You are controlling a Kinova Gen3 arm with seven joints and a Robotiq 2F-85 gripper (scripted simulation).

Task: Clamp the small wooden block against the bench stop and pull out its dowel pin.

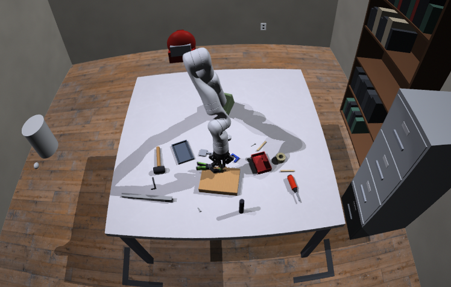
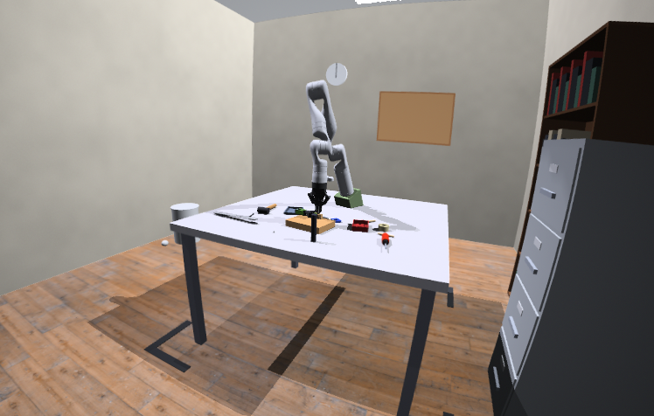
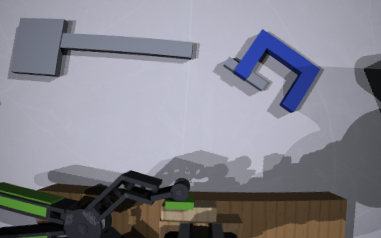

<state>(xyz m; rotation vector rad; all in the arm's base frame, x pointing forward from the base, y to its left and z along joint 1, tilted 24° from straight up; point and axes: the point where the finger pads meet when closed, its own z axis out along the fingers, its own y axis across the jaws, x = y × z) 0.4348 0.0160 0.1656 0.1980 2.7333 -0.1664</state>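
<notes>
Now: the round dowel pin 2 cm below my hand. Round my hand: grey t-shaped tool 13 cm behind, 7 cm to the right, 7 cm below; wooden bench board 5 cm ahead, 2 cm to the right, 5 cm below; wooden block 4 cm below.
</notes>
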